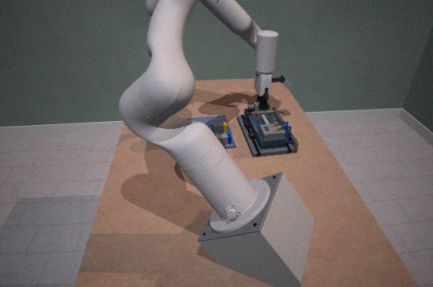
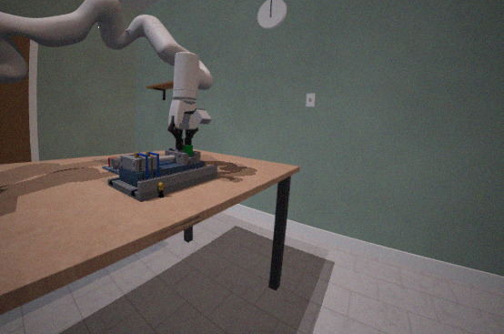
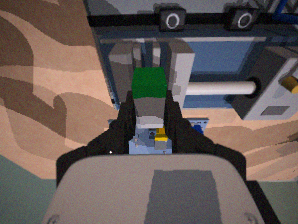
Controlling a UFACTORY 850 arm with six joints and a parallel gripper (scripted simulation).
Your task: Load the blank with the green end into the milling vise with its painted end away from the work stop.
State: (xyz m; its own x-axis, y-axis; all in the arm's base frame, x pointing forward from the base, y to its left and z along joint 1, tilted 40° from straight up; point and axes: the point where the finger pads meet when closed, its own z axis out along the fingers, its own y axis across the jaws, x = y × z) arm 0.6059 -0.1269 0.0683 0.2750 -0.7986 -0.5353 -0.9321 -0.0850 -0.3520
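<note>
My hand is 2 cm above the green-ended blank. Also, from my hand: blue-ended blank: 17 cm behind, 15 cm to the left, 10 cm below; yellow-ended blank: 18 cm to the left, 10 cm below, 8 cm behind; pale rod: 8 cm behind, 5 cm below, 2 cm to the right.
</note>
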